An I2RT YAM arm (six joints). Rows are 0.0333 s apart.
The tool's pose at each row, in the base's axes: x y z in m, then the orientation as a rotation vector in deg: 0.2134, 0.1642, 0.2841, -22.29, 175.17, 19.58; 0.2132, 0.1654, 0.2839, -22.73, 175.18, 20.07; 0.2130, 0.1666, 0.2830, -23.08, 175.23, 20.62; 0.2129, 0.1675, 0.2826, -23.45, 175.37, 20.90; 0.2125, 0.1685, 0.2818, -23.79, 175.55, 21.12; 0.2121, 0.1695, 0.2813, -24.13, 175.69, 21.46; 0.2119, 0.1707, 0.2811, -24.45, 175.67, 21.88; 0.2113, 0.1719, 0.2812, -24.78, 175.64, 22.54; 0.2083, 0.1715, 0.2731, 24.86, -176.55, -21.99; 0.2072, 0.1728, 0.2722, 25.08, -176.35, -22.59; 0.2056, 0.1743, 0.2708, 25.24, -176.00, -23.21; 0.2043, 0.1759, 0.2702, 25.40, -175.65, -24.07; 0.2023, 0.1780, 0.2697, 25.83, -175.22, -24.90; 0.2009, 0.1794, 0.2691, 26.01, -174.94, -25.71; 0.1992, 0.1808, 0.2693, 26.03, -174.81, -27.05
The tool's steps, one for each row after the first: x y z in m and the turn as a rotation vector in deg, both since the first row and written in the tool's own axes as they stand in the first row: -0.0001, 0.0011, 0.0005, -0.33, 0.11, -0.26; -0.0001, 0.0021, 0.0016, -0.70, 0.24, -0.45; -0.0002, 0.0029, 0.0022, -0.90, 0.46, -0.65; 0.0000, 0.0038, 0.0032, -1.06, 0.71, -0.82; 0.0002, 0.0047, 0.0039, -1.30, 0.93, -0.99; 0.0001, 0.0059, 0.0044, -1.58, 0.99, -1.18; 0.0004, 0.0072, 0.0045, -2.01, 1.05, -1.37; 0.0039, 0.0058, 0.0123, -1.79, 2.64, -1.18; 0.0047, 0.0072, 0.0134, -2.19, 2.69, -1.32; 0.0060, 0.0087, 0.0151, -2.64, 2.89, -1.41; 0.0069, 0.0104, 0.0160, -3.24, 3.04, -1.51; 0.0084, 0.0128, 0.0170, -3.84, 3.24, -1.78; 0.0094, 0.0143, 0.0178, -4.39, 3.32, -1.89; 0.0107, 0.0161, 0.0179, -5.24, 3.14, -1.91
